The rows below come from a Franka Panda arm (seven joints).
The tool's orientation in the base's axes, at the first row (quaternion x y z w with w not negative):
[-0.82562 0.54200 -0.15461 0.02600]
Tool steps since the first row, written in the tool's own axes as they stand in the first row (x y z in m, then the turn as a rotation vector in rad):
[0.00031 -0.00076 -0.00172 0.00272 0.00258 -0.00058]
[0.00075 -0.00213 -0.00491 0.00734 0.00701 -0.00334]
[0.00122 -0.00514 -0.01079 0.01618 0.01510 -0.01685]
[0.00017 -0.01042 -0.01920 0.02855 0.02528 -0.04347]
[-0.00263 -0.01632 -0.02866 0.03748 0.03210 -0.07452]
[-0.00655 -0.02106 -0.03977 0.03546 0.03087 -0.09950]
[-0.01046 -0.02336 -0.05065 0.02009 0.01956 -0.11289]
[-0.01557 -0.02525 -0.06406 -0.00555 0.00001 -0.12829]
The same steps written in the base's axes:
[0.00030 0.00025 0.00187 -0.00146 -0.00344 0.00063]
[0.00077 0.00081 0.00529 -0.00449 -0.00909 0.00337]
[0.00194 0.00236 0.01162 -0.01227 -0.01872 0.01652]
[0.00386 0.00652 0.02049 -0.02433 -0.03075 0.04249]
[0.00539 0.01266 0.03009 -0.03593 -0.03775 0.07261]
[0.00502 0.01953 0.04076 -0.04266 -0.03231 0.09616]
[0.00255 0.02536 0.05070 -0.04203 -0.01211 0.10779]
[-0.00144 0.03243 0.06269 -0.03840 0.02100 0.12072]

